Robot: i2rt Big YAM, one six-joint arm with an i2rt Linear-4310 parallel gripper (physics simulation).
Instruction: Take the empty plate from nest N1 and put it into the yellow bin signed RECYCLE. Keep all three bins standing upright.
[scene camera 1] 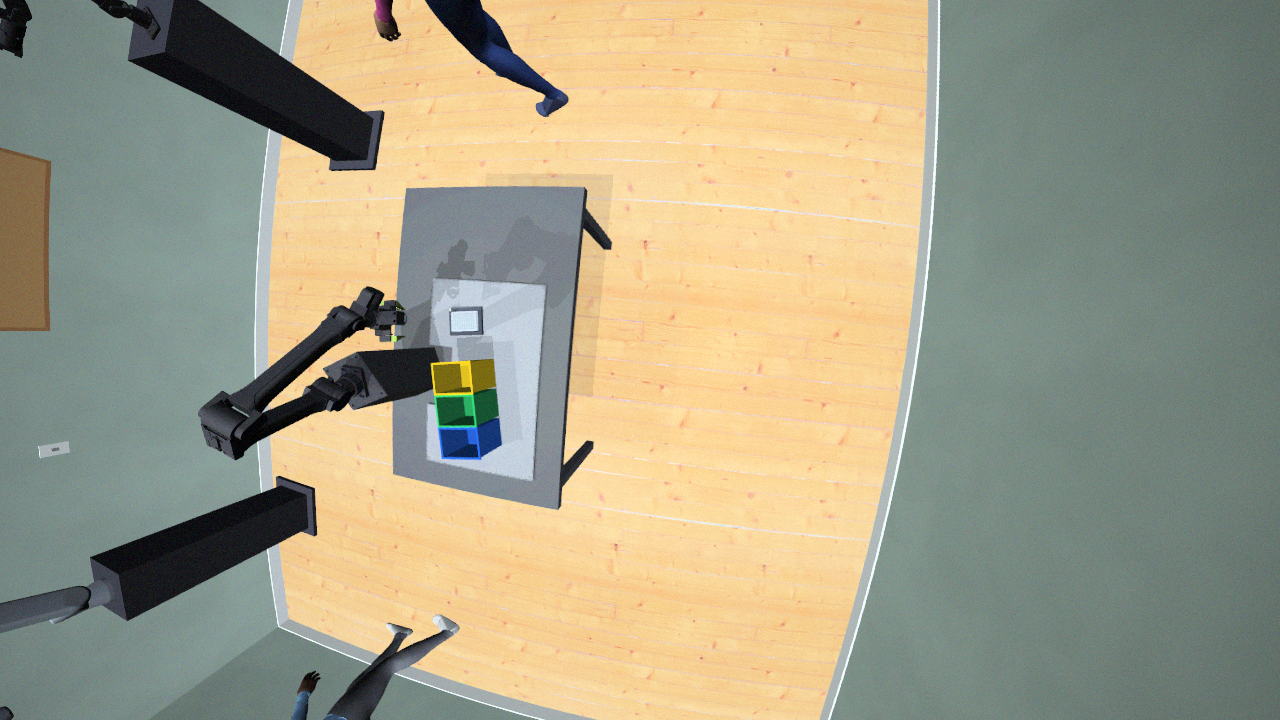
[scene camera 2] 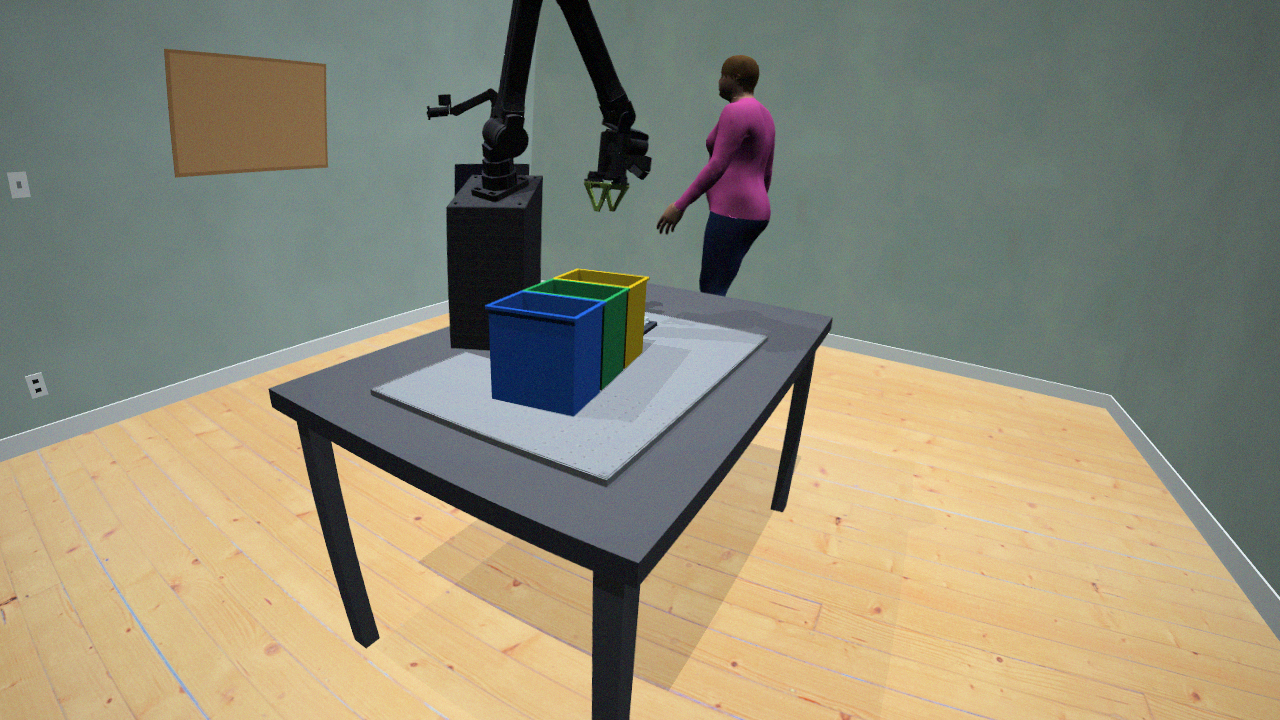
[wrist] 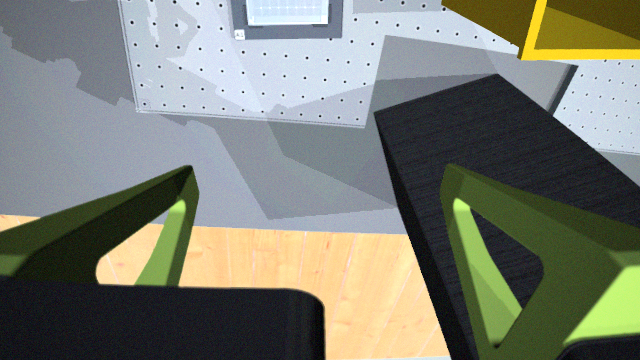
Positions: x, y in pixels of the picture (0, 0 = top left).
Scene:
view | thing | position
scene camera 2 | my gripper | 604, 211
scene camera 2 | yellow bin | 635, 306
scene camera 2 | blue bin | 545, 350
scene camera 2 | green bin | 614, 312

